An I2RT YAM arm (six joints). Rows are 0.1 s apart.
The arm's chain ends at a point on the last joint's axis. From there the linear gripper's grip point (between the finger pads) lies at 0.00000 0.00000 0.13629 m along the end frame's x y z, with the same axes.
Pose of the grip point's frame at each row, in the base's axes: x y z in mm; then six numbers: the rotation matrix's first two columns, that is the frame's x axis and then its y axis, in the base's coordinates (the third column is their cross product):
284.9, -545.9, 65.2, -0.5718, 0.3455, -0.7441, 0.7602, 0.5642, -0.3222
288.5, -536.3, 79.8, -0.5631, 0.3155, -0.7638, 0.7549, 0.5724, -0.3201
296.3, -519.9, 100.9, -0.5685, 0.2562, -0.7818, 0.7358, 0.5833, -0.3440
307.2, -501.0, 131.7, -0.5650, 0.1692, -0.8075, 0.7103, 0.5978, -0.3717
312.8, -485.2, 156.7, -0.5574, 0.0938, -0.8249, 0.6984, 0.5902, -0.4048
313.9, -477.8, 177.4, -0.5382, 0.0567, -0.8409, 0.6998, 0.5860, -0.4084
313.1, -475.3, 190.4, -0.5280, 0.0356, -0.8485, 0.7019, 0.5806, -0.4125
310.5, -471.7, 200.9, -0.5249, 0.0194, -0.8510, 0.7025, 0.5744, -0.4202
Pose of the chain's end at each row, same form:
242.9, -443.7, 145.0, -0.5718, 0.3455, -0.7441, 0.7602, 0.5642, -0.3222
242.7, -433.2, 156.2, -0.5631, 0.3155, -0.7638, 0.7549, 0.5724, -0.3201
246.2, -414.8, 171.8, -0.5685, 0.2562, -0.7818, 0.7358, 0.5833, -0.3440
250.0, -394.2, 194.1, -0.5650, 0.1692, -0.8075, 0.7103, 0.5978, -0.3717
251.6, -375.9, 210.5, -0.5574, 0.0938, -0.8249, 0.6984, 0.5902, -0.4048
249.9, -367.6, 225.8, -0.5382, 0.0567, -0.8409, 0.6998, 0.5860, -0.4084
248.0, -364.4, 235.6, -0.5280, 0.0356, -0.8485, 0.7019, 0.5806, -0.4125
245.0, -360.2, 243.8, -0.5249, 0.0194, -0.8510, 0.7025, 0.5744, -0.4202

